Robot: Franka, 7 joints.
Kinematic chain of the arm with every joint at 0, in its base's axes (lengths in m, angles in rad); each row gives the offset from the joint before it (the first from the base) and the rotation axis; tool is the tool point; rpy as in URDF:
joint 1: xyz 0 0 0.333 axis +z
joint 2: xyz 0 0 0 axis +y
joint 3: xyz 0 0 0.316 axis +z
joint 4: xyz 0.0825 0 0 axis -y
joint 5: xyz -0.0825 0 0.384 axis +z
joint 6: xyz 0 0 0 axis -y
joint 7: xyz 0.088 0 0 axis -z
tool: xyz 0 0 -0.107 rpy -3.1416 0 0
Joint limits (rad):
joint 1: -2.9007..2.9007
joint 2: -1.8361..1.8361
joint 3: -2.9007..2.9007
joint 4: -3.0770..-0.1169
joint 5: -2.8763..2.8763
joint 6: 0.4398..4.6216
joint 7: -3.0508..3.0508
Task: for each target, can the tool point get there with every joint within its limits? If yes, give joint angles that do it. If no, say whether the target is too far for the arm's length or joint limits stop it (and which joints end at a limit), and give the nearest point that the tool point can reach.
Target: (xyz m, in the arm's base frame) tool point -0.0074 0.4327 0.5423
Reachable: yes | joints 0.2297 1.2516 2.2615 -2.2069 1.6071 4.0511 2.1962
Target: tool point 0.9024 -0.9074 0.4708
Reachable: no: too far | nearest point 0.6015 -0.6048 0.4248 | short by 0.429 m
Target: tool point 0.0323 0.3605 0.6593
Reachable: yes | joints -0.3100 1.1760 2.2291 -2.1384 0.4759 1.6357 1.0081
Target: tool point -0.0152 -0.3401 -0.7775
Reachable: no: too far | nearest point -0.0141 -0.3150 -0.3598 | short by 0.418 m
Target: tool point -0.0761 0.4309 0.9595
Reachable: yes | joints -1.2963 -0.7763 0.3276 -0.6480 0.0002 4.0554 -2.5608
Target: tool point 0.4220 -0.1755 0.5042
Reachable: yes | joints 1.6523 0.7102 -2.0502 -2.3791 -1.3069 2.0509 -0.3116
